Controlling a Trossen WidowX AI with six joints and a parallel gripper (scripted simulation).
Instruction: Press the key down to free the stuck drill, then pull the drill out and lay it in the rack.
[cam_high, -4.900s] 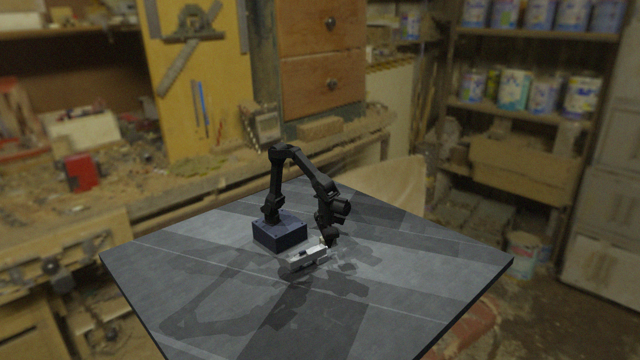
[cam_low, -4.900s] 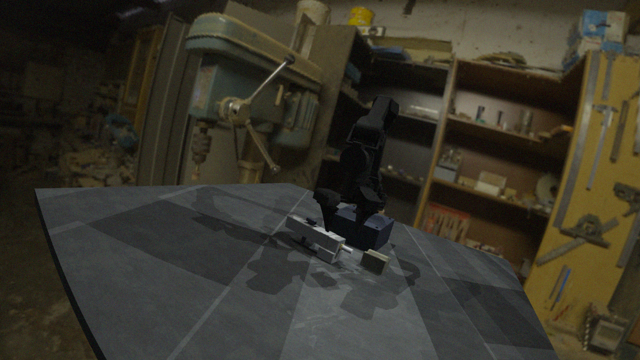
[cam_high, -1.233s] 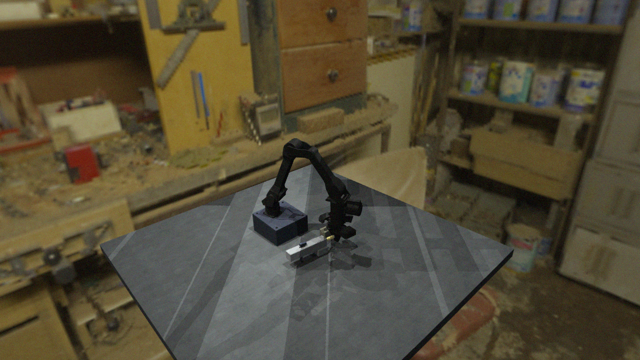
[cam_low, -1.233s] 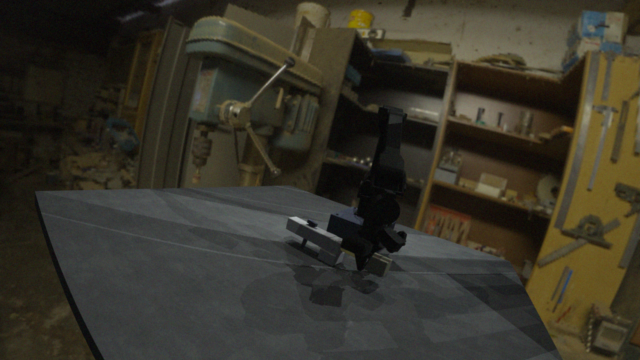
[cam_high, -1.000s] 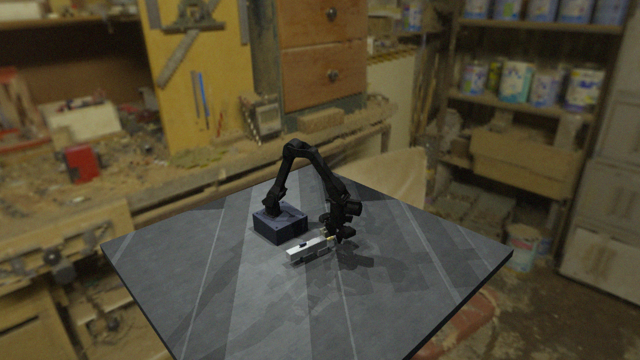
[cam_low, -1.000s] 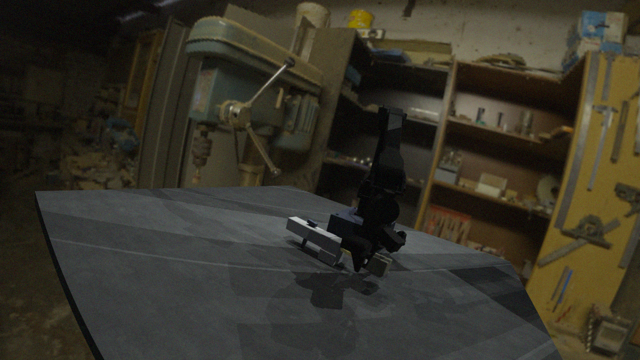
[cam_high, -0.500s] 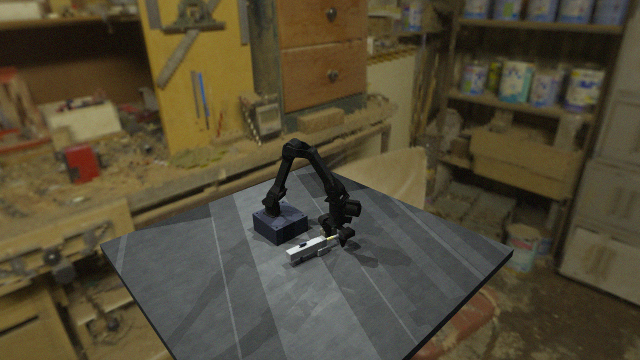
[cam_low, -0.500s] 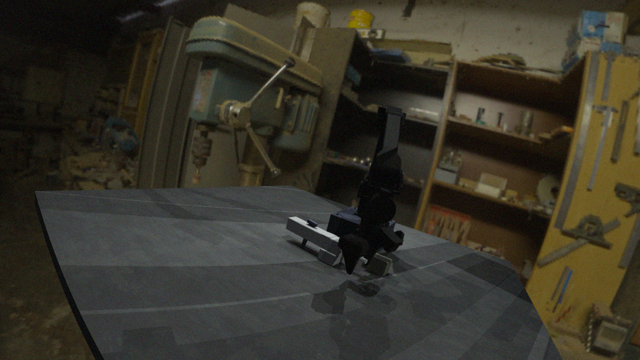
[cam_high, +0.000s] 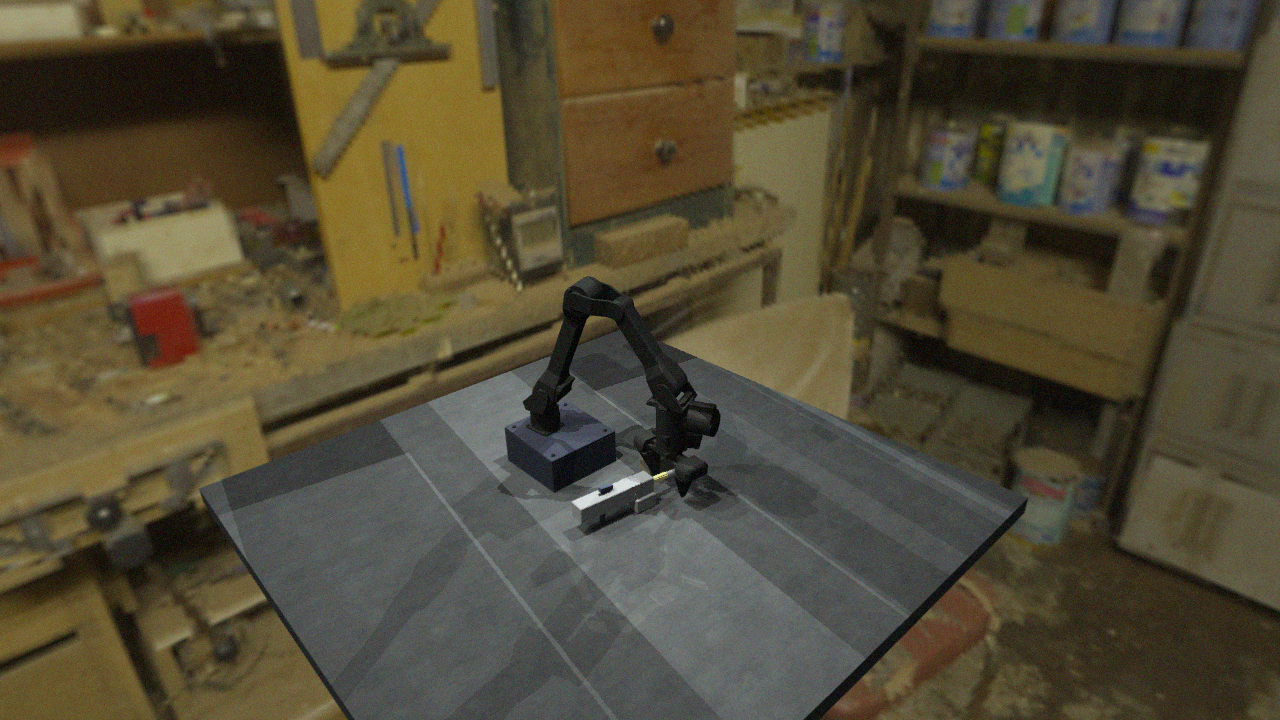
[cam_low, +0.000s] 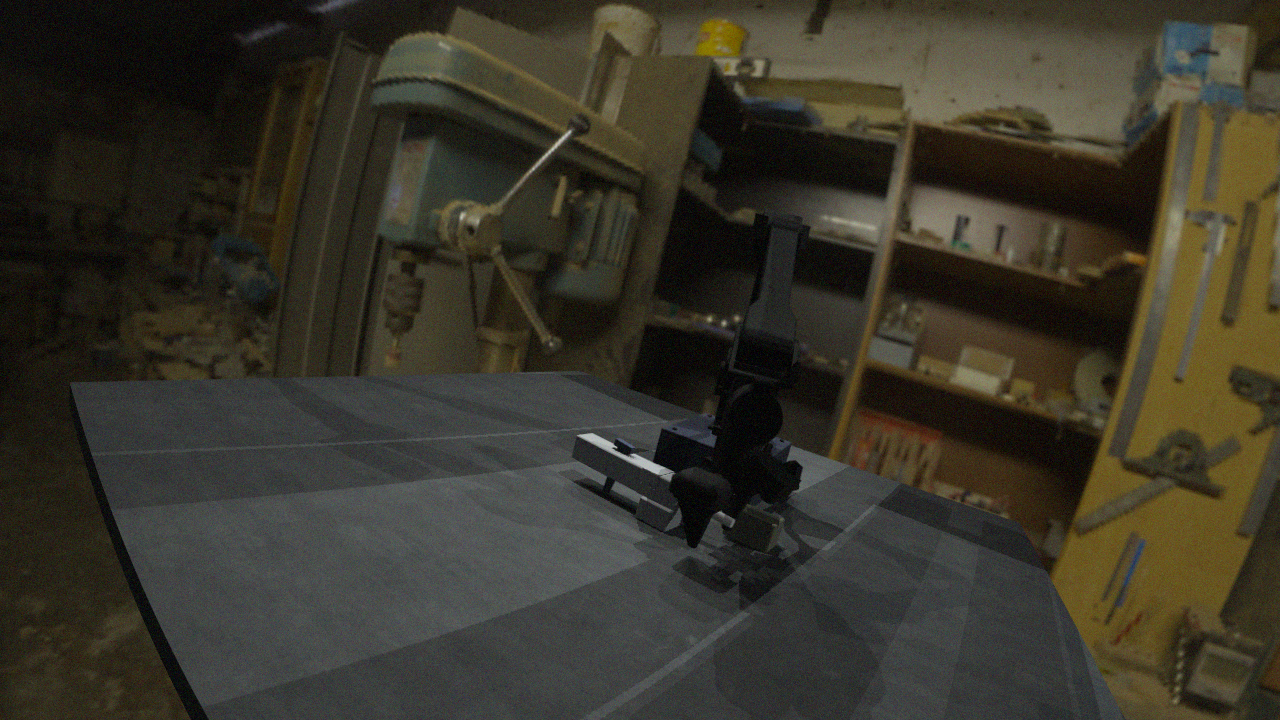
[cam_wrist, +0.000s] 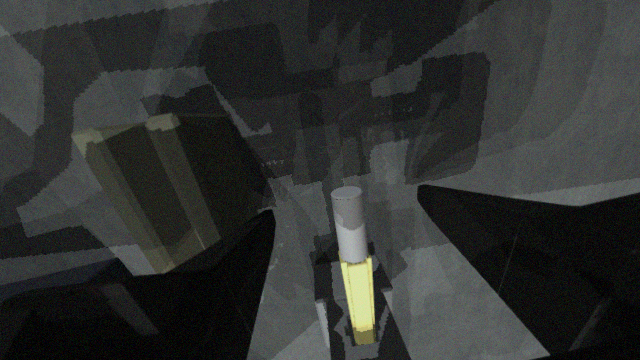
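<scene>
Now: gripper tip 10 mm past the drill, 40 mm to the left of it and 30 mm below it. From my gripper tip the other things lie so: small dark key: 50 mm behind, 160 mm to the right, 40 mm above; then rack: 70 mm behind, 50 mm to the left, 10 mm above.
</scene>
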